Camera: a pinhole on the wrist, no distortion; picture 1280 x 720 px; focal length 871.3 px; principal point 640.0 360.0 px. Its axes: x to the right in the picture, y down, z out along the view. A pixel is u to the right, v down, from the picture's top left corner.
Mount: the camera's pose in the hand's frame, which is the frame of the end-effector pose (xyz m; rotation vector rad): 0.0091 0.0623 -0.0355 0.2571 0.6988 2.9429
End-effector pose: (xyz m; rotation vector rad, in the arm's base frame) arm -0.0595 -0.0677 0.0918 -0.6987 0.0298 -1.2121
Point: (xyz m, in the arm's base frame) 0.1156 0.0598 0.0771
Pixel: 1116.2 209.3
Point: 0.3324 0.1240 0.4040
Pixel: 665.7 530.7
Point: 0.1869 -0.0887 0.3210
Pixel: 273.7 647.1
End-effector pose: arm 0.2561 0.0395 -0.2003 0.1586 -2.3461 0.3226
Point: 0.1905 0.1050 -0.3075
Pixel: 1066.4 591.3
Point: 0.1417 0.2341 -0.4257
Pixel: 1136.5 132.1
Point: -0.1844 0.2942 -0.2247
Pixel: 226.4 69.5
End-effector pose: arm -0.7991 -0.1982 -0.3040 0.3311 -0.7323 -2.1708
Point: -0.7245 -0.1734 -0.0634
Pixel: 1115.2 335.3
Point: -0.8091 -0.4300 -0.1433
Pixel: outside the picture
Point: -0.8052 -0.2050 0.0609
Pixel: 798.8 380.3
